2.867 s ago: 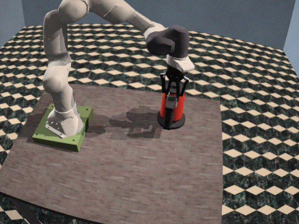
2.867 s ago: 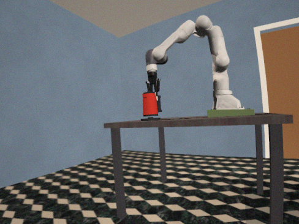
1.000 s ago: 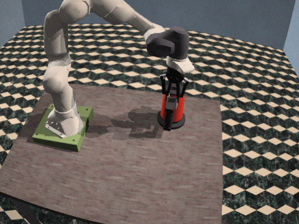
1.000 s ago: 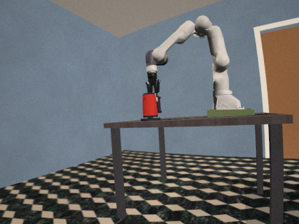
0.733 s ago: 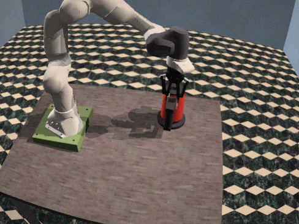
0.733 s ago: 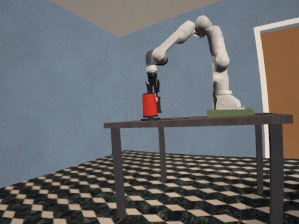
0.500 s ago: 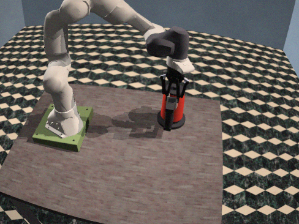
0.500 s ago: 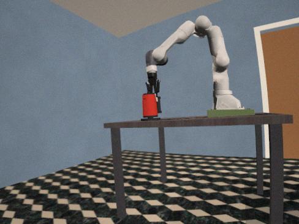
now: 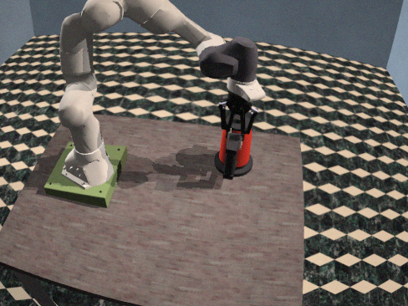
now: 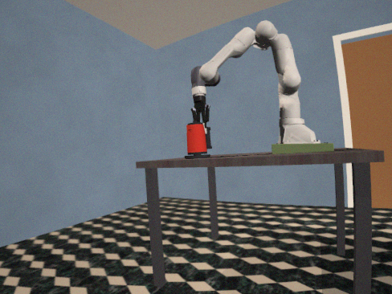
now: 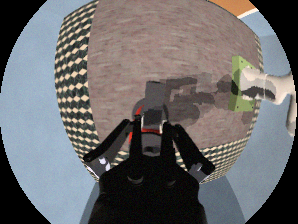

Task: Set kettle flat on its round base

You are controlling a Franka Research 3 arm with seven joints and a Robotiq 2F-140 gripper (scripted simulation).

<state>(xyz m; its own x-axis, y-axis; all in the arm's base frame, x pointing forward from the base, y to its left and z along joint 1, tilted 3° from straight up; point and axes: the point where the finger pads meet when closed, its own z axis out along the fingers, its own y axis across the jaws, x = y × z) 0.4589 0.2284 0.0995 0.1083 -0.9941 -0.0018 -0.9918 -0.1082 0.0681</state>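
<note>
Right now my hand is 60 mm above the red kettle and 30 mm to the right of it. Round my hand: round kettle base: 160 mm below, 60 mm to the left, 10 mm behind.
</note>
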